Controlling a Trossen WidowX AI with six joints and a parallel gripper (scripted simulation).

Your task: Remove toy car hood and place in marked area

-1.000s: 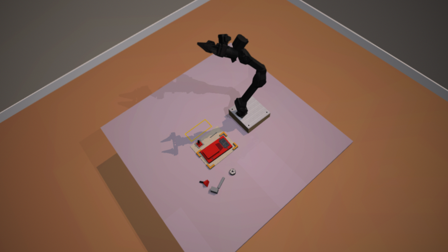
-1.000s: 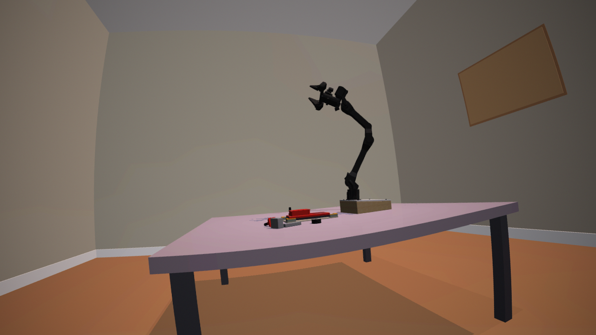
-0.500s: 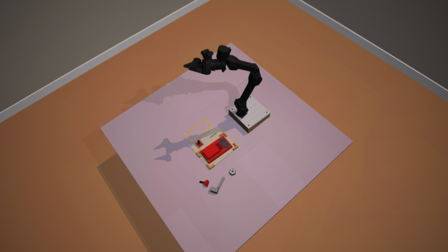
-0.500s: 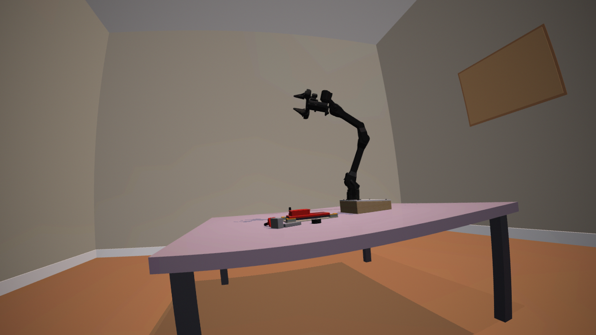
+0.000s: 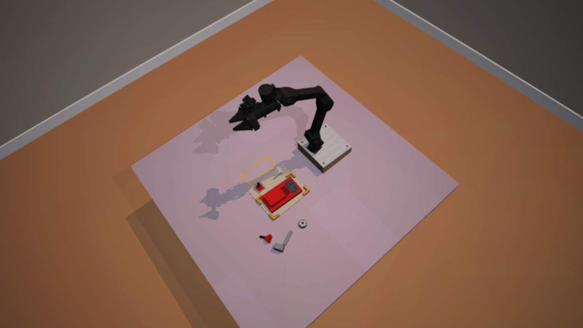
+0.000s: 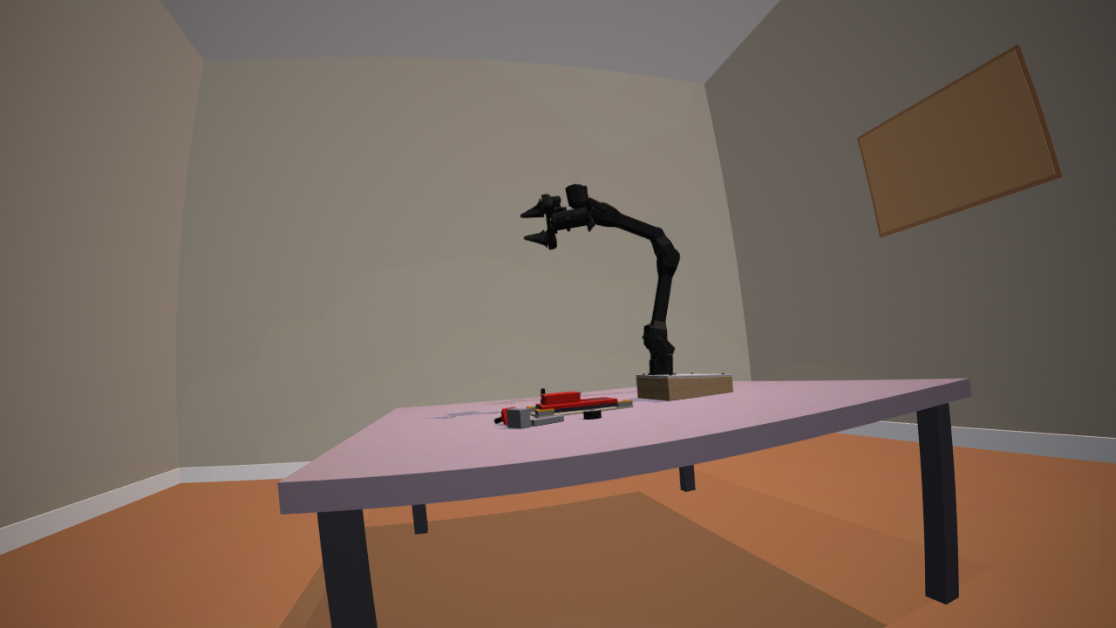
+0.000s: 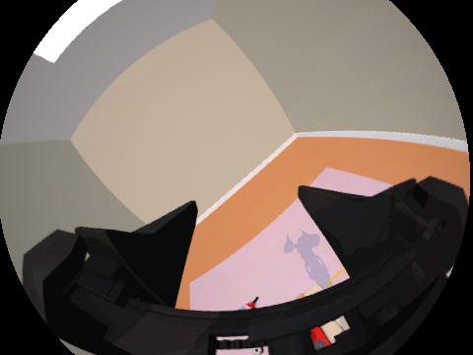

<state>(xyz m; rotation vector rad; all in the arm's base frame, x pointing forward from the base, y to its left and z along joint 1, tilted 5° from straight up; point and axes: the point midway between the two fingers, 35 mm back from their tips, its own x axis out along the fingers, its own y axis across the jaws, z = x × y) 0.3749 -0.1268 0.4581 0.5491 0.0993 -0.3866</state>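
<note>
Right now my gripper tip is 2 cm past the red hood, 15 cm to the right of it and 51 cm above it. The rest, counted from my gripper tip: wheel: 1 cm behind, 35 cm to the left, 55 cm below.
</note>
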